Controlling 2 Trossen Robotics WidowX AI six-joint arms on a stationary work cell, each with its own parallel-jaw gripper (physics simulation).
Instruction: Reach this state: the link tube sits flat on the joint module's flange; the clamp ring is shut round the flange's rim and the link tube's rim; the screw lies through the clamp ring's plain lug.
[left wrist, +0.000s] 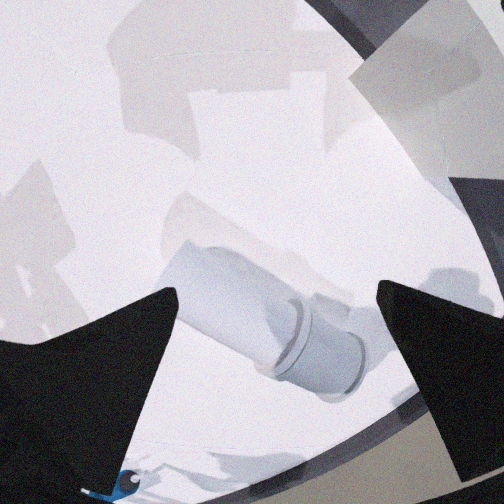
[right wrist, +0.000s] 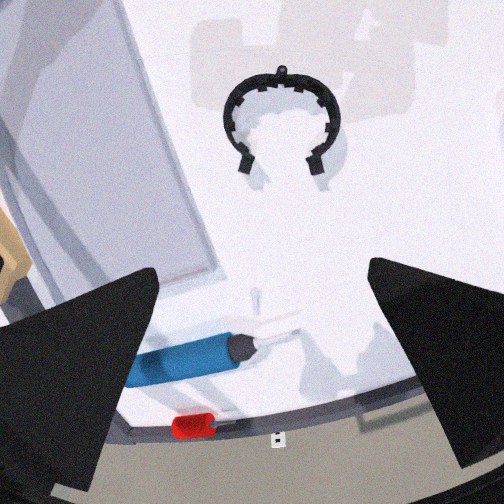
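In the left wrist view the pale grey link tube (left wrist: 265, 320) lies on its side on the white table, its rimmed end toward the lower right. My left gripper (left wrist: 277, 305) is open, with its two black fingers on either side of the tube and apart from it. In the right wrist view the black clamp ring (right wrist: 281, 120) lies flat and open, its two lugs pointing toward me. My right gripper (right wrist: 262, 285) is open and empty, well short of the ring. A small pale screw (right wrist: 256, 300) lies between the fingers on the table. The joint module is not in view.
A blue-handled screwdriver (right wrist: 192, 356) lies near the right gripper's left finger, and also shows in the left wrist view (left wrist: 125, 484). A red-handled tool (right wrist: 196, 425) lies at the table's edge. A grey tray (right wrist: 100, 165) is at the left. A grey block (left wrist: 435, 95) stands at the upper right.
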